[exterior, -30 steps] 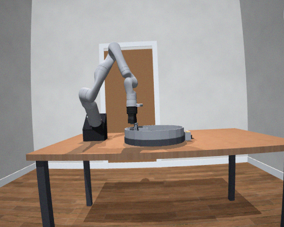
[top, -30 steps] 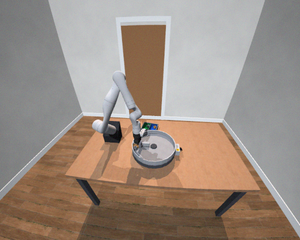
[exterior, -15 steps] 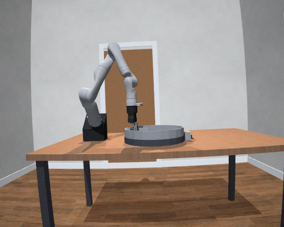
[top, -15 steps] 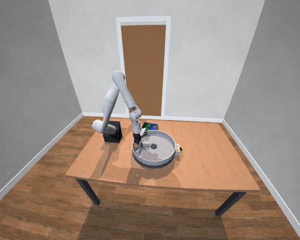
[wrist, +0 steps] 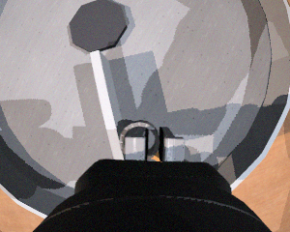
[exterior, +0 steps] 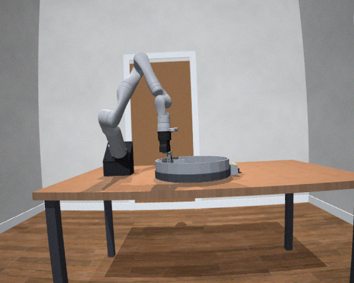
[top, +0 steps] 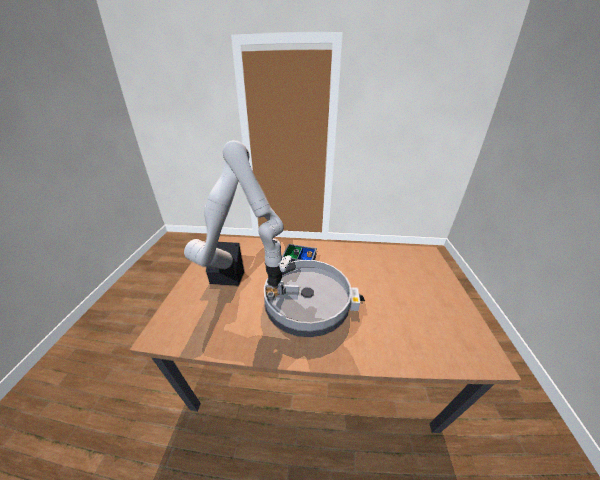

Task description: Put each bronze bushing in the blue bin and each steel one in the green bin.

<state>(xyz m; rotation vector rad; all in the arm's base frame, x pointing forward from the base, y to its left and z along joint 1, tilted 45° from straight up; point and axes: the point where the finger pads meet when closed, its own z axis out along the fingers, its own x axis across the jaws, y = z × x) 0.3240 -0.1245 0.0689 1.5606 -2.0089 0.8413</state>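
My gripper is now 60 mm short of the blue bin, 370 mm to the right of it and 70 mm above it. Also, from my hand: grey turntable (130 mm ahead, 30 mm to the left, 40 mm below).
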